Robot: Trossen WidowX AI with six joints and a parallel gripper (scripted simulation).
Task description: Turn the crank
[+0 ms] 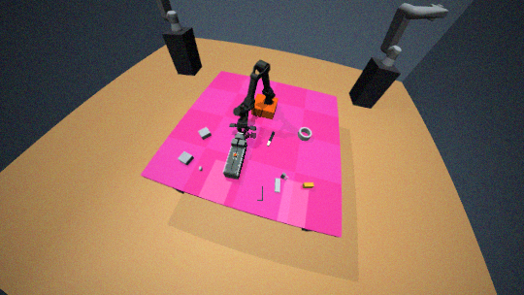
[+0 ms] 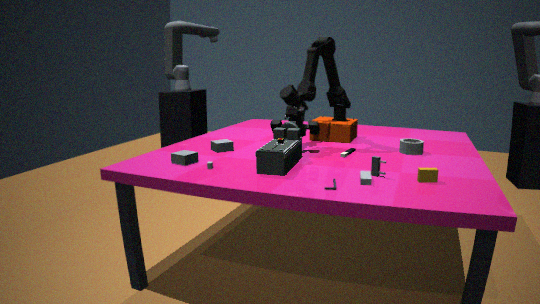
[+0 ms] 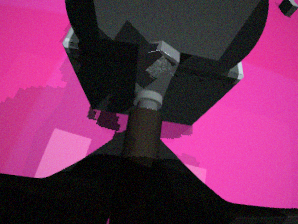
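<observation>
My gripper tip is now 20 mm past the dark crank handle and 30 mm below it. Also, from my gripper tip: small cube 270 mm ahead, 220 mm to the right, 20 mm below; then black-and-white stick 50 mm behind, 200 mm to the left, 30 mm below; then red pointer 160 mm ahead, 50 mm above.
</observation>
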